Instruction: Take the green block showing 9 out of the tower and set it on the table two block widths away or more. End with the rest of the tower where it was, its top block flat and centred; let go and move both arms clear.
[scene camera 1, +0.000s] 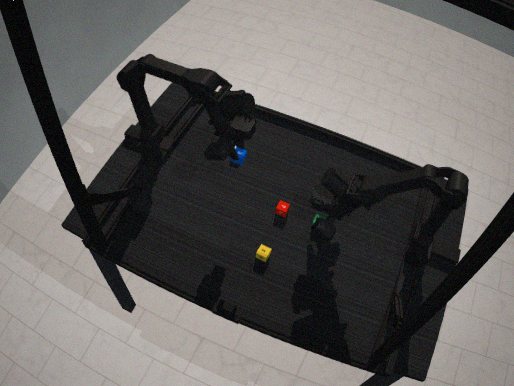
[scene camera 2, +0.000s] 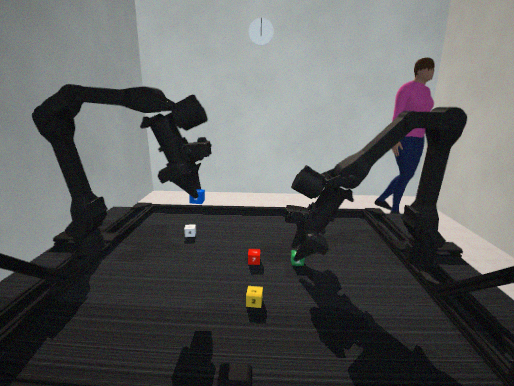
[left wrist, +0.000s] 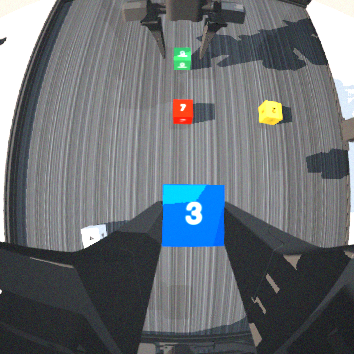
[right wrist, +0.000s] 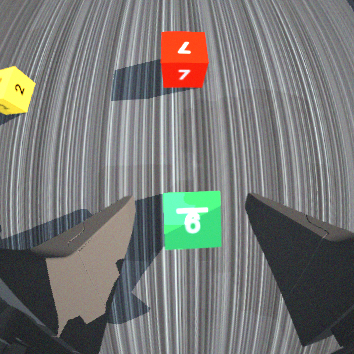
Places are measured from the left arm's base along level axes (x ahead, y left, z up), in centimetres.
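Where they show: left gripper, fingertip midpoint: (scene camera 1: 239, 155) (scene camera 2: 198, 195) (left wrist: 191, 208); right gripper, fingertip midpoint: (scene camera 1: 316, 219) (scene camera 2: 293, 253) (left wrist: 182, 58) (right wrist: 191, 201); left arm's base, origin of the base link: (scene camera 1: 151, 157) (scene camera 2: 90, 249); right arm's base, origin of the base link: (scene camera 1: 415, 259) (scene camera 2: 419, 259).
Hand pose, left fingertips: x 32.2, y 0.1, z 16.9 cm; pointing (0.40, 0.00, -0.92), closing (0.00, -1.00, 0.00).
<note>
Things, the pixels of their top centre, and the offset from my left fingertips.
- green block, middle of its top: (right wrist: 192, 220) (left wrist: 181, 53) (scene camera 2: 297, 253) dy +0.3, dx +26.2, dz -16.0 cm
- red 7 block, middle of its top: (right wrist: 183, 45) (left wrist: 182, 107) (scene camera 2: 254, 252) (scene camera 1: 282, 206) dy +0.2, dx +14.4, dz -16.0 cm
- blue 3 block, middle of its top: (left wrist: 193, 217) (scene camera 2: 196, 190) (scene camera 1: 239, 152) dy +0.0, dx -0.3, dz +1.3 cm
- yellow block, middle of its top: (left wrist: 273, 109) (scene camera 2: 254, 291) (scene camera 1: 263, 250) dy -16.3, dx +15.3, dz -16.0 cm
- white block, middle of its top: (left wrist: 90, 237) (scene camera 2: 190, 226) dy +15.2, dx -7.5, dz -16.0 cm
The green block (scene camera 1: 317, 219) (scene camera 2: 298, 259) (left wrist: 182, 59) (right wrist: 192, 220) sits upright on the table, its 9 on top. My right gripper (left wrist: 182, 58) (right wrist: 191, 201) is open around it, with a gap on each side in the right wrist view. The red 7 block (scene camera 1: 282, 208) (scene camera 2: 254, 257) (left wrist: 183, 111) (right wrist: 184, 59) sits flat on the table, apart from the green one, with no block on it. My left gripper (left wrist: 191, 208) is shut on the blue 3 block (scene camera 1: 240, 156) (scene camera 2: 199, 197) (left wrist: 193, 227), held above the table.
A yellow block (scene camera 1: 263, 252) (scene camera 2: 254, 297) (left wrist: 270, 112) (right wrist: 16, 91) sits on the table nearer the front. A white block (scene camera 2: 190, 230) (left wrist: 94, 235) sits toward the back left in scene camera 2. A person stands behind the table at the right there.
</note>
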